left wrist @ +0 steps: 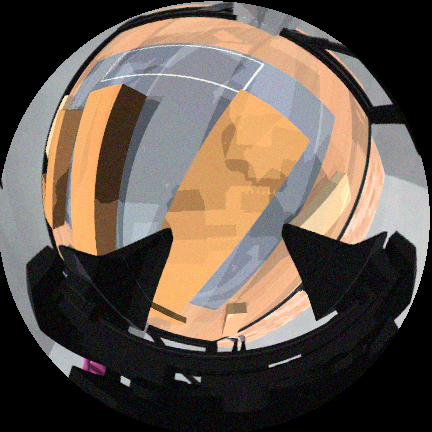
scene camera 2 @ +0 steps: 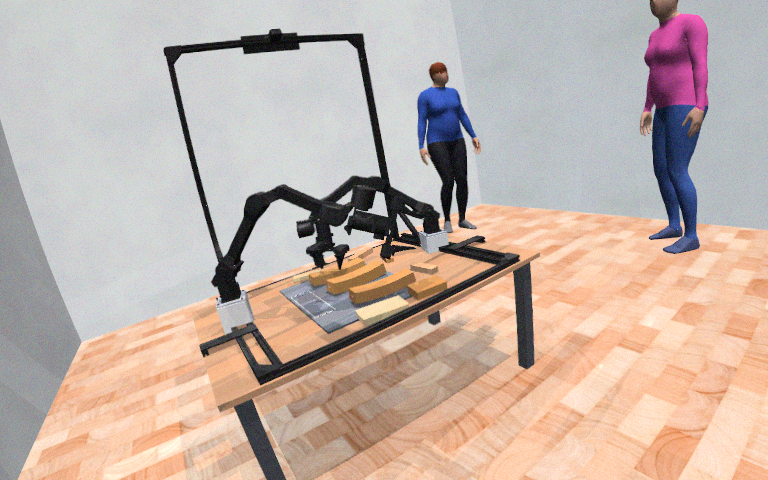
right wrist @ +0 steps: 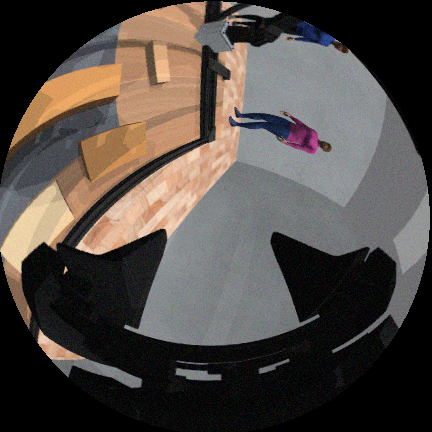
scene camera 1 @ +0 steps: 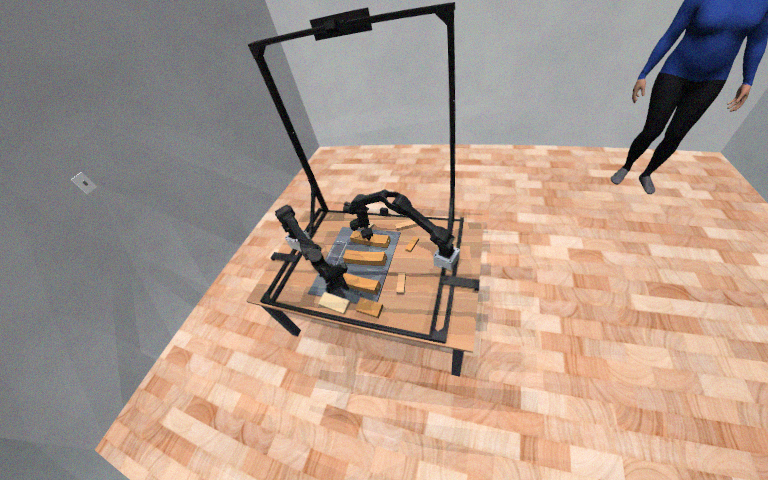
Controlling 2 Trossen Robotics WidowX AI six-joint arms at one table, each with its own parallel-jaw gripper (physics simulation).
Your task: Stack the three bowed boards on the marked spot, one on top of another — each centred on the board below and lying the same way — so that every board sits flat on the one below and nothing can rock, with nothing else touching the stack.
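Note:
Three orange bowed boards lie apart, roughly parallel, on a grey mat: the upper board, the middle board and the lower board. A white outline marks the spot near the boards' ends; no board lies on it. My left gripper is open and empty, low above the upper board, which runs below and between its fingers in the left wrist view. My right gripper is open and empty, near the lower board's left end in scene camera 1.
A pale block and a brown-orange block lie beside the mat. Thinner blocks lie on the right. Another pale block lies beyond the upper board. A black frame borders the table.

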